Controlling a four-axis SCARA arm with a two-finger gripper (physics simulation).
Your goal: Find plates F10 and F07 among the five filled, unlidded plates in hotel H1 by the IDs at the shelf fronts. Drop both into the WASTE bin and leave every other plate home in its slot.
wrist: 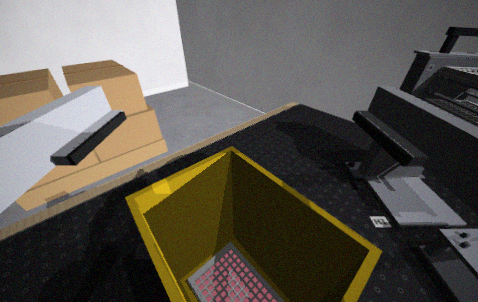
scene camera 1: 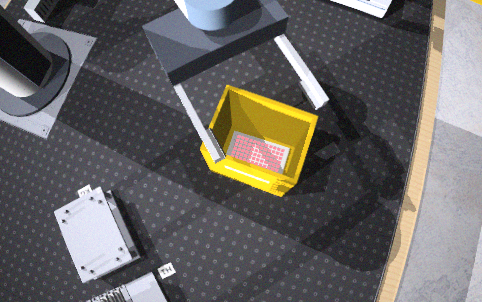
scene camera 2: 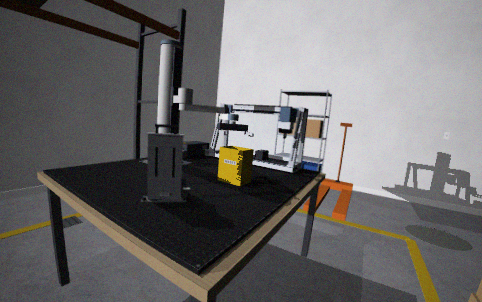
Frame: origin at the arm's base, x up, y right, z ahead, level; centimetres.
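Seen in the pictures: gripper, between the fingertips: (wrist: 239,101) (scene camera 1: 273,130) (scene camera 2: 239,134); arm's base, origin of its link: (scene camera 1: 32,74).
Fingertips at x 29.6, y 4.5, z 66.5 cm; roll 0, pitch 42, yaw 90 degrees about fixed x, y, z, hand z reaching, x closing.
Note:
Pixels of each thing's middle, then the offset from my fingertips to it. "spot": a spot on its surface instead.
- yellow WASTE bin, middle of its body: (wrist: 237,273) (scene camera 1: 257,147) (scene camera 2: 235,164) dx -18.3, dy -1.9, dz -1.9 cm
- plate with pink wells, middle of its body: (wrist: 237,295) (scene camera 1: 256,157) dx -27.0, dy -1.9, dz -1.7 cm
- H1 label, a spot on its surface: (scene camera 1: 166,271) (wrist: 380,220) spot: dx -28.2, dy +27.5, dz -11.8 cm
- grey structure, a spot on its surface: (scene camera 1: 145,291) spot: dx -27.5, dy +33.2, dz -14.4 cm
- pale flat-topped unit with small pegs, middle of its body: (scene camera 1: 95,234) dx -24.8, dy +25.6, dz -28.2 cm
The yellow WASTE bin (scene camera 1: 240,174) (scene camera 2: 235,172) (wrist: 300,215) stands upright on the table. One plate with pink wells (scene camera 1: 257,152) (wrist: 230,275) lies at its bottom; its ID does not show. My gripper (scene camera 1: 267,128) (wrist: 239,101) is open and empty above the bin, turned at an angle to it, with one finger on each side in the wrist view. In scene camera 2 the gripper is small above the bin. The H1 label (scene camera 1: 166,271) (wrist: 380,221) lies beside a grey structure (scene camera 1: 145,291) (wrist: 415,200), cut off in scene camera 1. The other plates' IDs are not readable.
A pale flat-topped unit with small pegs (scene camera 1: 95,235) stands near the H1 label. The arm's column base (scene camera 2: 165,167) rises from the black table. A white gantry machine (scene camera 2: 257,108) is behind the bin. Cardboard boxes (wrist: 107,85) stand beyond the table edge.

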